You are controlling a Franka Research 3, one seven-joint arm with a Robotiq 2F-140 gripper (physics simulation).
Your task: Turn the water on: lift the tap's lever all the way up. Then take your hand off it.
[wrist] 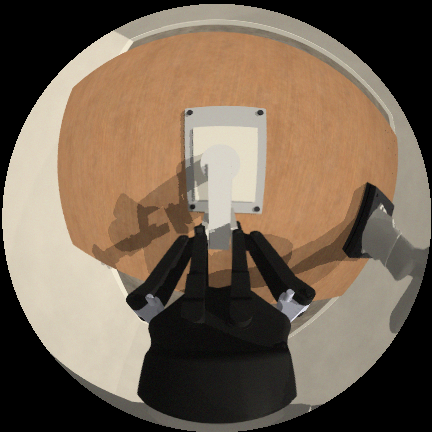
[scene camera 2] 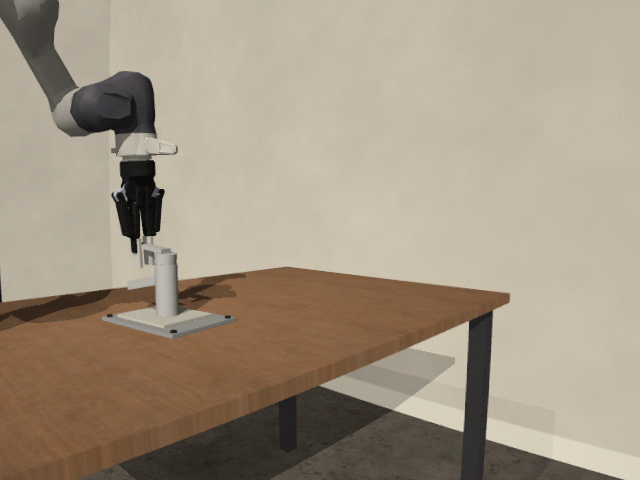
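The tap is a light grey upright post (scene camera 2: 166, 291) with a round top, on a square base plate (scene camera 2: 202, 327) (wrist: 225, 116). Its flat lever (scene camera 2: 159, 249) (wrist: 219, 195) sticks out from the top towards my gripper, near level with the free end tilted slightly up. The spout (scene camera 2: 139, 283) sticks out lower on the same side. My gripper (scene camera 2: 146, 253) (wrist: 219, 216) points down from above and is shut on the lever, with one fingertip on each side near its free end. The fingers partly hide that end in the scene view.
The base plate stands on a brown wooden table (scene camera 2: 320, 320) (wrist: 320, 125). The robot's own base (wrist: 377, 225) shows at the right of the wrist view. A beige wall (scene camera 2: 387, 129) rises behind the table.
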